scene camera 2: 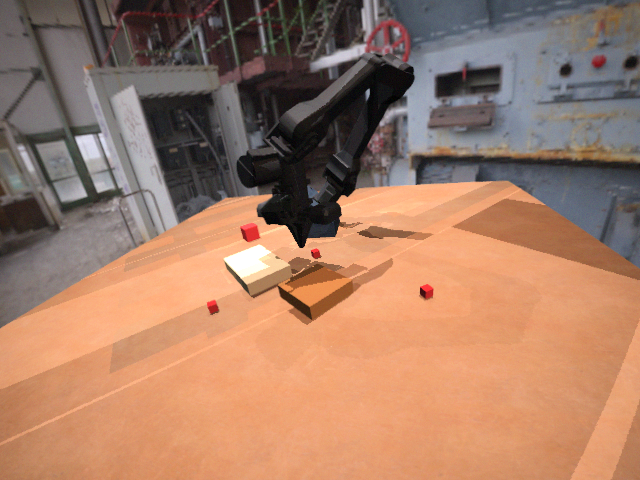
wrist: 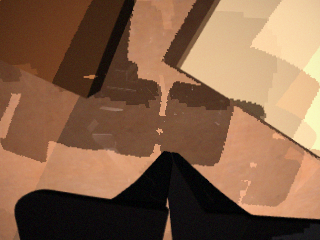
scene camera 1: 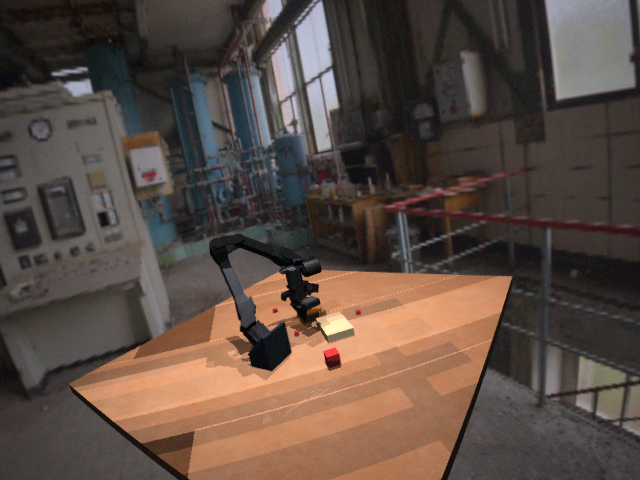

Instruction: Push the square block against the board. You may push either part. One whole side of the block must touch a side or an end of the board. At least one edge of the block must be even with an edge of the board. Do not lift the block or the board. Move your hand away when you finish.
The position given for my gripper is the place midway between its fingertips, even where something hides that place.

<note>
My gripper [scene camera 2: 302, 247] is shut and holds nothing. I also see a cream flat piece [scene camera 2: 256, 269] and a brown flat piece [scene camera 2: 315, 290].
The cream flat piece is seen too in the wrist view [wrist: 258, 61] and in scene camera 1 [scene camera 1: 334, 327]. My gripper also shows in the wrist view [wrist: 169, 159] and in scene camera 1 [scene camera 1: 304, 319].
</note>
